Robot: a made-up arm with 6 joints.
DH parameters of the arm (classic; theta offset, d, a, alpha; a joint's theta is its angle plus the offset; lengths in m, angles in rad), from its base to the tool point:
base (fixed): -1.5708 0.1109 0 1.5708
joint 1: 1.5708 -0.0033 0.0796 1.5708
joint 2: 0 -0.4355 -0.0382 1.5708
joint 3: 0 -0.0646 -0.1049 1.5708
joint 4: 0 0.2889 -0.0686 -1.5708
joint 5: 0 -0.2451 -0.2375 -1.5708
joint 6: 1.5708 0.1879 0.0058 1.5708
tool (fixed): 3.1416 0.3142 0 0
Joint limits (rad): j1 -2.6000..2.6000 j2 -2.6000..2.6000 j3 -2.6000..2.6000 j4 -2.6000..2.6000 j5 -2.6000..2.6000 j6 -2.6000..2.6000
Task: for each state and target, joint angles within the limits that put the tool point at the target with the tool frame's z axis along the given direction. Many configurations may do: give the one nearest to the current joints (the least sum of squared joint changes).
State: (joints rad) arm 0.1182 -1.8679 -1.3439 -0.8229 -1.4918 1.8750
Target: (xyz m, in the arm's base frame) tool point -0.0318 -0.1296 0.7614 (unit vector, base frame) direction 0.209 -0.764 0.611
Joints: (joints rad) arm -0.3982 -1.3768 -1.6646 -0.4971 -1.3988 1.9072
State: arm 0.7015 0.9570 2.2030 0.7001 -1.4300 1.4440
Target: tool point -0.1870 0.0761 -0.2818 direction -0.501 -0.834 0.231
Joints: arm 0.4864 1.3503 1.7288 0.4716 -0.8094 0.6513
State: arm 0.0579 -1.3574 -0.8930 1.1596 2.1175 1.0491
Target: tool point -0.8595 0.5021 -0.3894 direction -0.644 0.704 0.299
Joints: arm 0.8560 -0.6914 -0.9159 0.2733 1.9108 1.5969
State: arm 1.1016 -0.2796 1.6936 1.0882 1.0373 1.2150
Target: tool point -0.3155 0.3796 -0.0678 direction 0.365 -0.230 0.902
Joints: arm 1.4964 -0.1588 1.1673 1.3695 0.7004 0.7887
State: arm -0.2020 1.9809 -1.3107 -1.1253 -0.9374 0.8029
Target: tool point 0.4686 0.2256 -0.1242 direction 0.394 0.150 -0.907
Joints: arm 0.0697 1.5012 -0.7149 -1.2023 -0.5595 0.5258
